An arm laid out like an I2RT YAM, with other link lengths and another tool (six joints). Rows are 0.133 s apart.
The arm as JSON. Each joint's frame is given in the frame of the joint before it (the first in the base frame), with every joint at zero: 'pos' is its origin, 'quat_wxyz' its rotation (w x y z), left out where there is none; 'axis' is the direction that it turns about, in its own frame. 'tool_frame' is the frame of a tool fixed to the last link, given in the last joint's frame.
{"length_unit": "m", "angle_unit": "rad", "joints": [
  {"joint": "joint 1", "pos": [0.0, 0.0, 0.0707], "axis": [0.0, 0.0, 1.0]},
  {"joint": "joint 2", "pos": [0.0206, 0.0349, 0.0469], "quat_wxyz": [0.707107, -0.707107, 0.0, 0.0], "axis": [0.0, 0.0, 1.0]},
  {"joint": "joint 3", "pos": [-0.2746, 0.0, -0.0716], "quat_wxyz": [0.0, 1.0, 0.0, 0.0], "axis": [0.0, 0.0, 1.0]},
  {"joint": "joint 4", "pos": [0.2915, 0.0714, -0.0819], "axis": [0.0, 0.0, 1.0]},
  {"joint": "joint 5", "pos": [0.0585, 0.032, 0.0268], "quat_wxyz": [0.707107, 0.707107, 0.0, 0.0], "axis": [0.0, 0.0, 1.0]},
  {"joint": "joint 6", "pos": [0.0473, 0.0, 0.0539], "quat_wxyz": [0.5, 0.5, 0.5, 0.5], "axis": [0.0, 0.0, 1.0]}
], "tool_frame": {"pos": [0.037, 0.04, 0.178], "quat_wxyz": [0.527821, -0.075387, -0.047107, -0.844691]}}
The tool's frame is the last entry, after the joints.
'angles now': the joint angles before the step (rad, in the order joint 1, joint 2, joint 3, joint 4, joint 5, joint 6). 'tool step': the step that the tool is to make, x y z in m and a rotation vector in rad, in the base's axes. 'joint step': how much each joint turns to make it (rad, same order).
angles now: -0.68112 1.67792 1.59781 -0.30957 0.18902 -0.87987
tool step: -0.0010 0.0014 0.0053 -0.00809 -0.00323 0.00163
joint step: 0.00119 -0.00830 0.00108 -0.00099 0.00119 -0.00419
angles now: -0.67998 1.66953 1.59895 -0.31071 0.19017 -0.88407
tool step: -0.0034 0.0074 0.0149 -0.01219 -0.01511 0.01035
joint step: 0.00411 -0.03175 0.00014 -0.01205 -0.00580 -0.00232
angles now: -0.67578 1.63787 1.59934 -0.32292 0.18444 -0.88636
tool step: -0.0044 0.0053 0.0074 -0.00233 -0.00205 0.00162
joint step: 0.00295 -0.02130 0.00006 -0.01830 0.00143 -0.00004
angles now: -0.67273 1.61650 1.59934 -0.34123 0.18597 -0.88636
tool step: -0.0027 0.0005 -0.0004 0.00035 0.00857 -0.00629
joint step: 0.00086 -0.00317 -0.00059 -0.00908 0.00848 -0.00225
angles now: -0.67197 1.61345 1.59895 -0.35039 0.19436 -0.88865
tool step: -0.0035 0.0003 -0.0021 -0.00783 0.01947 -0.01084
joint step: 0.00406 -0.00382 -0.00904 -0.00277 0.02047 -0.01188
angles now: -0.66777 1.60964 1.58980 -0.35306 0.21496 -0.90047
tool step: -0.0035 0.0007 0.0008 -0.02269 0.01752 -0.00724
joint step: 0.00494 -0.01146 -0.02020 0.01408 0.02173 -0.02290
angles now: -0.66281 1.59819 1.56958 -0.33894 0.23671 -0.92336
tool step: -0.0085 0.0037 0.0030 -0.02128 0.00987 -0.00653
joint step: 0.00137 -0.03366 -0.03720 0.01347 0.01550 -0.01913
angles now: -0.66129 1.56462 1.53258 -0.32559 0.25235 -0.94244
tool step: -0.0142 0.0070 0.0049 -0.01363 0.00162 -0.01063
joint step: -0.00111 -0.05354 -0.04575 0.00136 0.01299 -0.00800
